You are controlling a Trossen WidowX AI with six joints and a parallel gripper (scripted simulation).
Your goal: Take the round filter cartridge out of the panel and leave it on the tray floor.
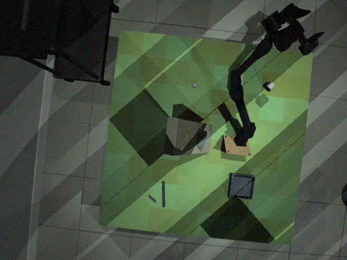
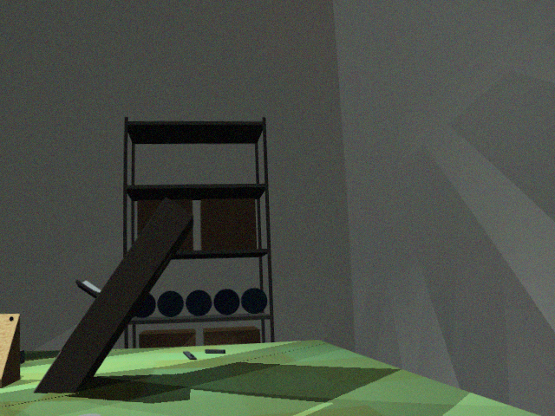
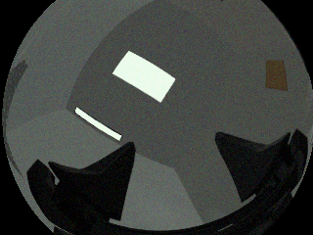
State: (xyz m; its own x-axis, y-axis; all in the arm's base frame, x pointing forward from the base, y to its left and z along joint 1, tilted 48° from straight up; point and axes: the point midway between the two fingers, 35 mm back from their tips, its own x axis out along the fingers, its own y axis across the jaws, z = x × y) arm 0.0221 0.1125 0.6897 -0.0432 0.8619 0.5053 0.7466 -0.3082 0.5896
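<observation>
The round filter cartridge is 38 cm ahead of my gripper tip, 42 cm to the left of it and 38 cm below it. Round my gripper tip: white block (4 cm ahead, 3 cm to the left, 62 cm below); then thin grey stick (7 cm behind, 5 cm to the right, 63 cm below); then grey service panel (34 cm ahead, 42 cm to the left, 46 cm below).
</observation>
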